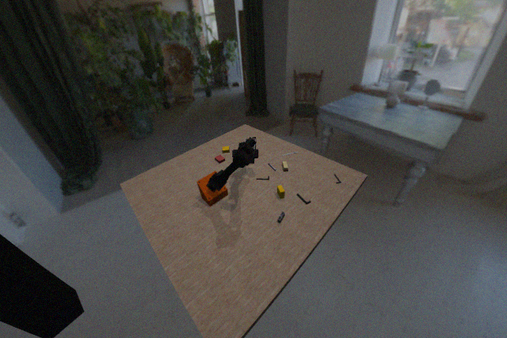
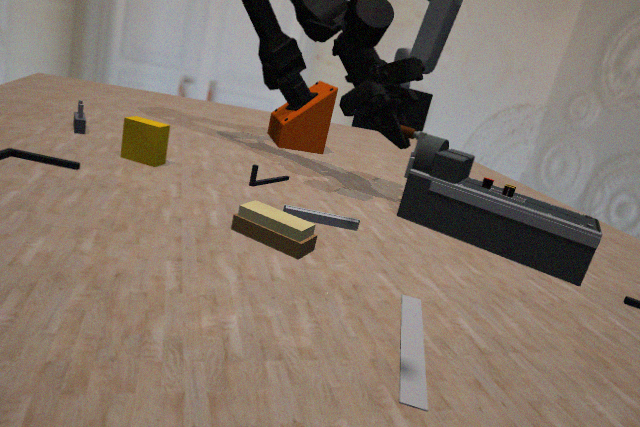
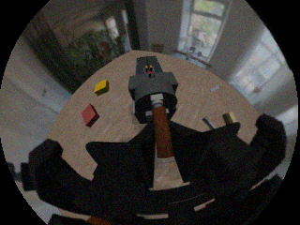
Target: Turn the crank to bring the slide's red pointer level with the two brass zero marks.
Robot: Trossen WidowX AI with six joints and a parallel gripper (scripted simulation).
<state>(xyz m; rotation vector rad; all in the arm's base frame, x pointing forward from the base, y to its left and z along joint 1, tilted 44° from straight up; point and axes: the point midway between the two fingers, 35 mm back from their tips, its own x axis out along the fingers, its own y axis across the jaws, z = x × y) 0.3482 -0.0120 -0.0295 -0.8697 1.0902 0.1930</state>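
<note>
Now: the brown crank handle 1 cm behind my gripper tip, 1 cm to the right of it and 2 cm above it. Round my gripper tip: red pointer (11 cm ahead, 7 cm to the left, 1 cm below); red block (7 cm behind, 24 cm to the left, 8 cm below); grey bar (8 cm ahead, 17 cm to the right, 9 cm below).
</note>
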